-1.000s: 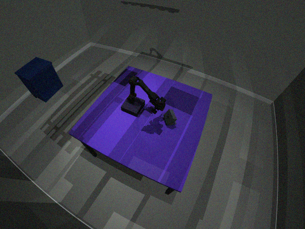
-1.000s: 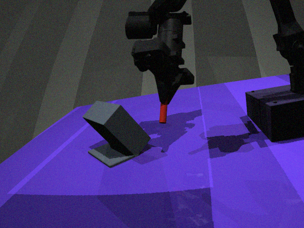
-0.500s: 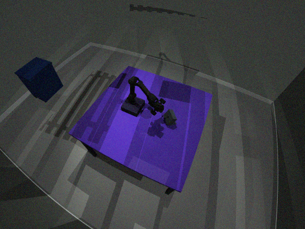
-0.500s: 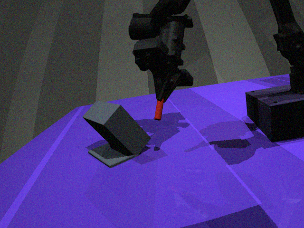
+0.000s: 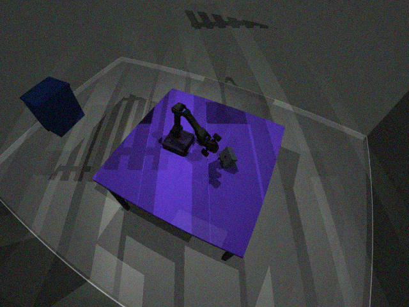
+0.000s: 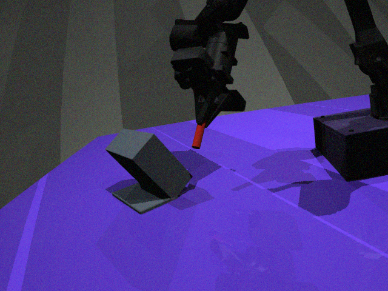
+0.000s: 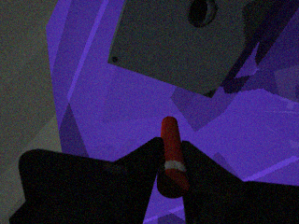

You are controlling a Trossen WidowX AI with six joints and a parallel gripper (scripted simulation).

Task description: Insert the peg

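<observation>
Now: gripper tip 11 cm short of the grey sloped panel, 1 cm to the left of it and 5 cm above it. Also, from my gripper tip: grey foot plate (13 cm ahead, 1 cm to the left, 11 cm below); red peg (1 cm to the right, 1 cm above).
</observation>
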